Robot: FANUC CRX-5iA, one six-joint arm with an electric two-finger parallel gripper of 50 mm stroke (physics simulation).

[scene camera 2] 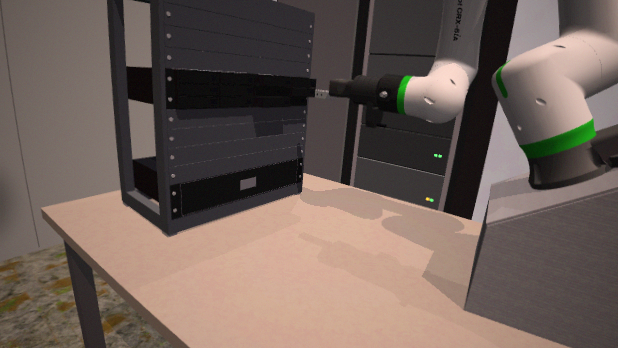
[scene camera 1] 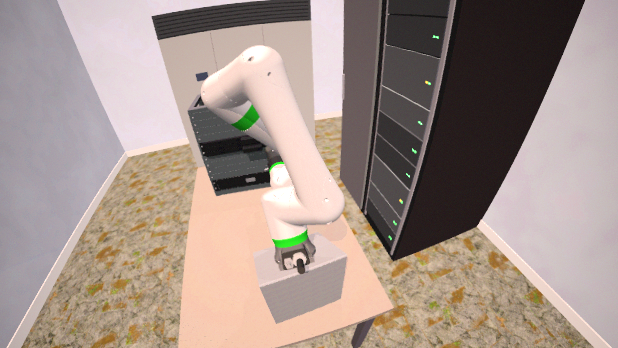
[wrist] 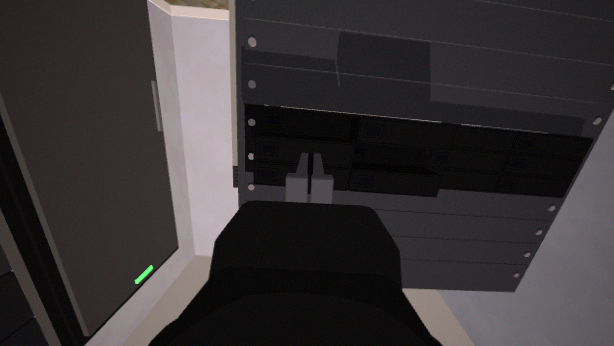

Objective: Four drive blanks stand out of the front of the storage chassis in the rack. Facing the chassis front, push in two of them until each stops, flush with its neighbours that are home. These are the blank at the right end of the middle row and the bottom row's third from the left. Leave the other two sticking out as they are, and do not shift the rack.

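Places are measured from the arm's base along level axes (x right, y up, z back), in metres.
Pixels of known places: gripper, fingertip midpoint: point(scene camera 2: 316, 93) point(wrist: 310, 165); arm's base, link origin: point(scene camera 2: 571, 174) point(scene camera 1: 295, 255).
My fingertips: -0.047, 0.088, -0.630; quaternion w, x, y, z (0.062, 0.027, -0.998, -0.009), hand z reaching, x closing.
Observation:
Ahead of a thing's pixels: the offset from my fingertips to its middle, as dx, dy, dz. "*": to the spot under its first point. Level surfaces: height alone.
The black storage chassis {* -0.289, +0.008, -0.069} point(scene camera 1: 220, 146) point(scene camera 2: 215, 90) point(wrist: 475, 135) sits mid-height in the rack point(scene camera 1: 227, 165) point(scene camera 2: 161, 150) point(wrist: 500, 275). The wrist view shows it upside down, its right end at the left. There, the middle row's right-end blank {* -0.029, -0.004, -0.049} point(wrist: 332, 151) is behind the fingertips and seems to stand out. The bottom row's third blank from the left point(wrist: 400, 134) shows a dark side wall and stands out. The top row's third blank {-0.112, +0.028, -0.105} point(wrist: 395, 184) also stands out. My gripper point(scene camera 2: 316, 93) point(wrist: 310, 165) is shut and empty, pointing at the right end; contact is unclear. The fourth protruding blank is too dark to identify.
The rack stands on the wooden table {dy -0.360} point(scene camera 1: 215, 240) point(scene camera 2: 225, 280). Another black unit point(scene camera 2: 215, 187) is at the rack's bottom. A grey block point(scene camera 1: 305, 292) point(scene camera 2: 545, 265) bears the arm's base. A tall server cabinet point(scene camera 1: 480, 125) point(scene camera 2: 480, 120) stands beyond the table.

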